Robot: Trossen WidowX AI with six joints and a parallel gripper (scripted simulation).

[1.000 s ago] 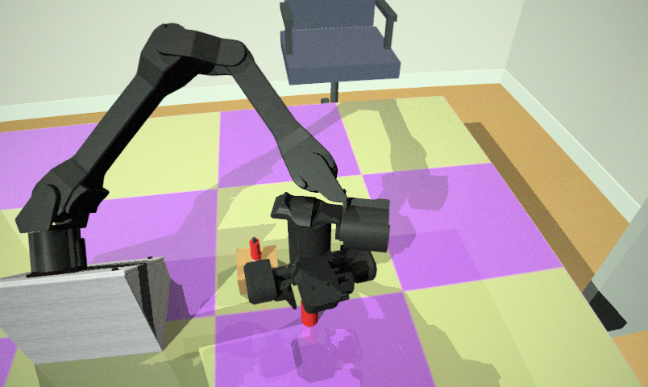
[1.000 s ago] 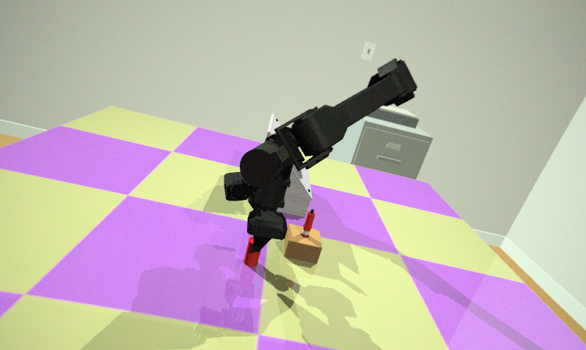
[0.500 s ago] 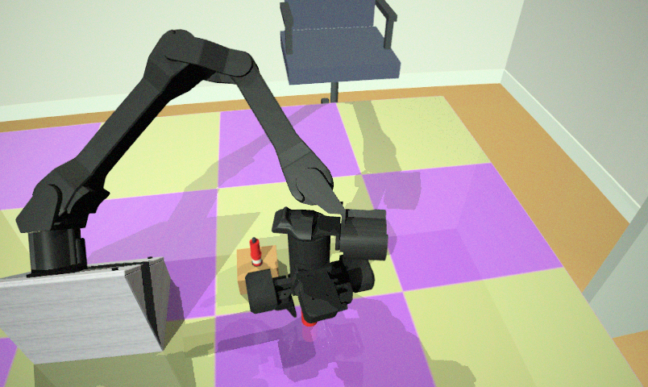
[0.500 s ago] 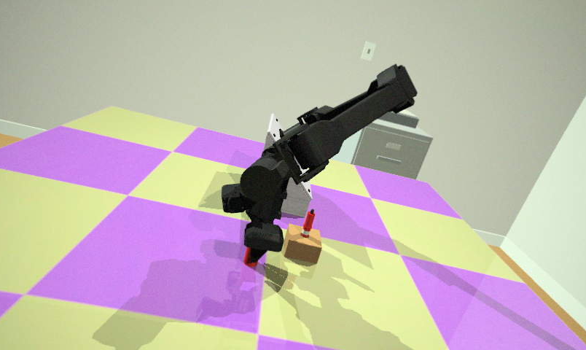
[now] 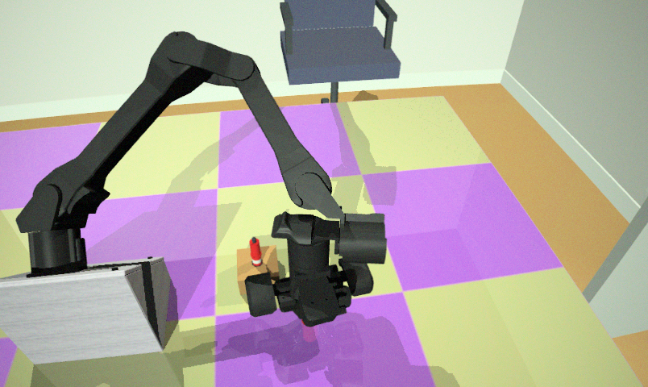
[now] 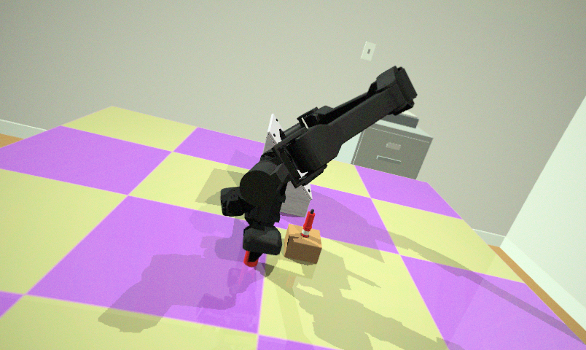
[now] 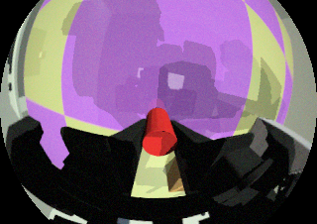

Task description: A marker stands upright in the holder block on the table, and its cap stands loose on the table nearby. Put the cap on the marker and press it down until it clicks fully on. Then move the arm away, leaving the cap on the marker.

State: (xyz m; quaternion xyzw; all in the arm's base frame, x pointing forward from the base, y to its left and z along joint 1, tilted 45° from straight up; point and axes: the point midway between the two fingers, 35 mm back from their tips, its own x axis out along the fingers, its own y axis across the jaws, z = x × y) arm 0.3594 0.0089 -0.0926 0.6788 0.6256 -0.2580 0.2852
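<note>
My gripper tip is now 70 mm past the white band, 110 mm to the right of it and 40 mm below it. Round my gripper tip: red cap: 10 mm above; then tan holder block: 70 mm behind, 110 mm to the left, 10 mm above.
</note>
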